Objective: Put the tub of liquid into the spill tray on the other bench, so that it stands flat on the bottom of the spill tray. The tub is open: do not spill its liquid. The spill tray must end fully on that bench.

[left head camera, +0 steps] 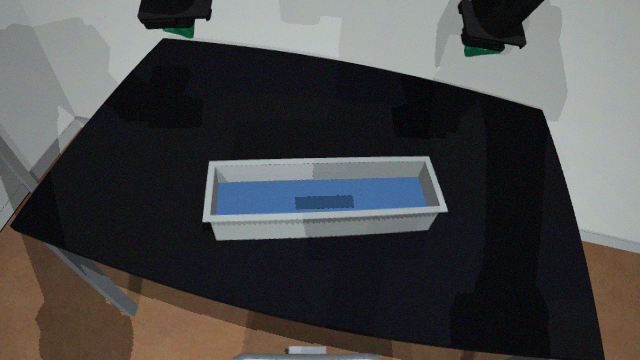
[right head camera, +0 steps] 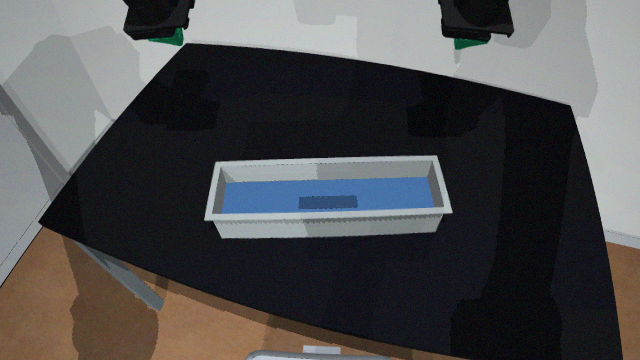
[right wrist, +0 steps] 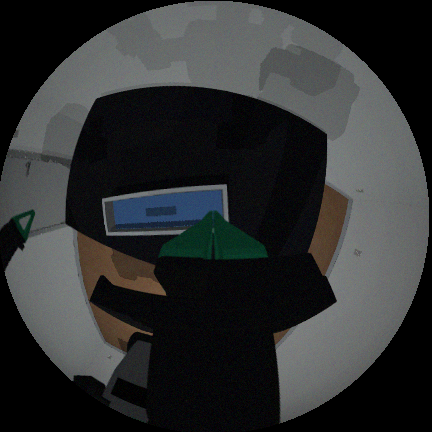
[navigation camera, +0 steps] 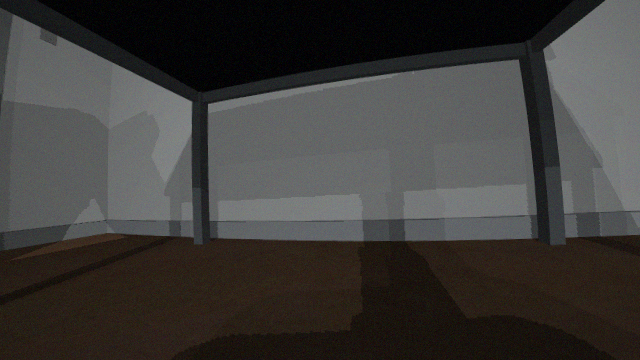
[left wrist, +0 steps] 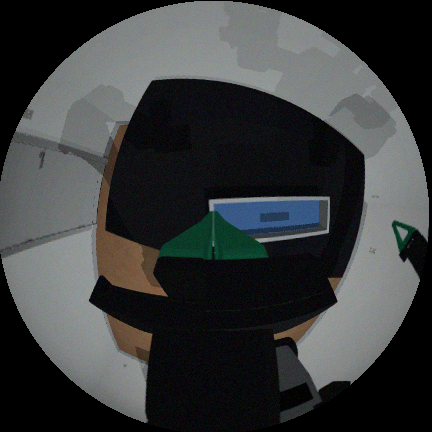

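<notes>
A long, narrow, open white tub (left head camera: 325, 227) (right head camera: 327, 228) (left wrist: 324, 216) (right wrist: 109, 215) holds blue liquid (left head camera: 260, 195) (right head camera: 265, 195) with a darker rectangle in its middle. It stands flat on a black bench (left head camera: 300, 280) (right head camera: 300, 280) (left wrist: 165, 190) (right wrist: 270, 190), lengthwise across the picture. My left gripper (left head camera: 190, 35) (right head camera: 178, 43) (left wrist: 212, 216) is shut and empty, above the bench's far left side. My right gripper (left head camera: 471, 53) (right head camera: 461, 47) (right wrist: 212, 216) is shut and empty, above the far right side. Neither touches the tub. The spill tray and the other bench do not show.
White walls (left head camera: 600, 165) (navigation camera: 310, 120) stand behind the bench. In the navigation camera, grey legs (navigation camera: 200, 170) (navigation camera: 547, 150) carry its frame over a brown floor (navigation camera: 250, 280). A grey leg (left head camera: 107, 285) (right head camera: 132, 282) also shows below the bench's near left edge.
</notes>
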